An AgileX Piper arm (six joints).
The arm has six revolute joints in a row. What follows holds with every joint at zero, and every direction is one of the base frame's.
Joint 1 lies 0.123 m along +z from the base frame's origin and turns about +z.
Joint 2 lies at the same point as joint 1 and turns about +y.
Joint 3 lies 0.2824 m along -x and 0.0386 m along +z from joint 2 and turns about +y.
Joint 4 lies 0.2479 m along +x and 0.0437 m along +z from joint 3 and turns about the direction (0.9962, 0, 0.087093).
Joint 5 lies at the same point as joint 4 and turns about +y.
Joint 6 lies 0.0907 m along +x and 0.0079 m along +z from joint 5 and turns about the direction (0.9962, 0, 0.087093).
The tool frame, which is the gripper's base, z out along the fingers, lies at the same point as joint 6; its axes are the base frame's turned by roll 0, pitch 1.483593 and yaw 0 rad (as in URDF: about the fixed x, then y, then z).
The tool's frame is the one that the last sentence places.
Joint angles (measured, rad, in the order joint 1, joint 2, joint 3, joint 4, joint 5, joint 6), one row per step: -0.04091 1.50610 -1.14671 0.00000 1.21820 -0.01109; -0.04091 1.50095 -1.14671 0.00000 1.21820 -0.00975; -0.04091 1.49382 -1.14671 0.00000 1.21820 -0.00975; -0.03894 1.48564 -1.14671 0.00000 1.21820 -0.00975; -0.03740 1.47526 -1.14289 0.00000 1.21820 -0.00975; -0.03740 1.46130 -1.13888 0.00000 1.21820 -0.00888; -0.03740 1.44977 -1.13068 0.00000 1.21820 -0.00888; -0.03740 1.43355 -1.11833 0.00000 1.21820 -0.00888; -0.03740 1.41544 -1.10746 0.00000 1.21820 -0.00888; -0.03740 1.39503 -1.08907 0.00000 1.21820 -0.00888; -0.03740 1.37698 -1.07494 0.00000 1.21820 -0.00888; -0.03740 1.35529 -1.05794 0.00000 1.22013 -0.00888; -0.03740 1.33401 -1.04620 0.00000 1.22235 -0.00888; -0.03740 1.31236 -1.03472 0.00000 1.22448 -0.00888
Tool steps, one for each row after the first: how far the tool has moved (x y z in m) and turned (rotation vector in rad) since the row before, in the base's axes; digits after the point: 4 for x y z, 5 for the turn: -0.0008 0.0000 0.0014 -0.00010 -0.00515 -0.00134; -0.0011 0.0000 0.0020 -0.00029 -0.00712 0.00000; -0.0012 0.0006 0.0022 -0.00033 -0.00817 0.00197; -0.0021 0.0005 0.0018 -0.00025 -0.00656 0.00154; -0.0027 0.0001 0.0027 -0.00027 -0.00995 -0.00086; -0.0029 0.0001 0.0009 -0.00012 -0.00333 0.00000; -0.0041 0.0002 0.0010 -0.00014 -0.00387 0.00000; -0.0043 0.0002 0.0018 -0.00027 -0.00723 0.00000; -0.0056 0.0002 0.0004 -0.00008 -0.00202 0.00000; -0.0047 0.0002 0.0008 -0.00015 -0.00392 0.00000; -0.0058 0.0002 0.0008 -0.00010 -0.00276 0.00000; -0.0051 0.0002 0.0019 -0.00027 -0.00731 0.00000; -0.0051 0.0002 0.0020 -0.00030 -0.00803 0.00000
